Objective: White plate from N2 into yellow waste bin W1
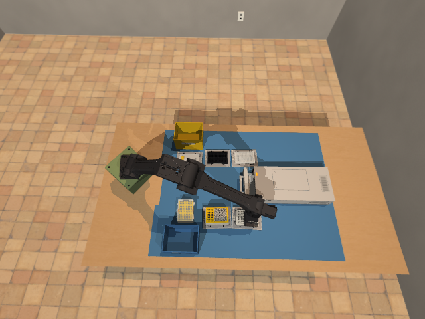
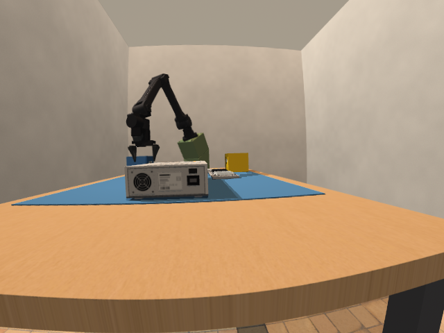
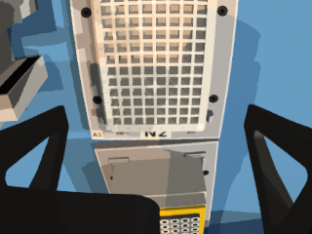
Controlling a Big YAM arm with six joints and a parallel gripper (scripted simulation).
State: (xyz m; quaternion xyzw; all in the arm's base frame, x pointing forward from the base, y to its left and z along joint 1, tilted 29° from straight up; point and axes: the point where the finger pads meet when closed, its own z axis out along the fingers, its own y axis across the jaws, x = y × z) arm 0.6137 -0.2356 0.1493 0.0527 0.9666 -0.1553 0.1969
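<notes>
Right now the white plate is 8 cm below my hand. The rest, counted from my hand: black plate 12 cm behind, 40 cm to the left, 8 cm below; then blue bin 37 cm behind, 8 cm to the right, 6 cm below; then instrument box 21 cm ahead, 16 cm to the left, 6 cm below.
</notes>
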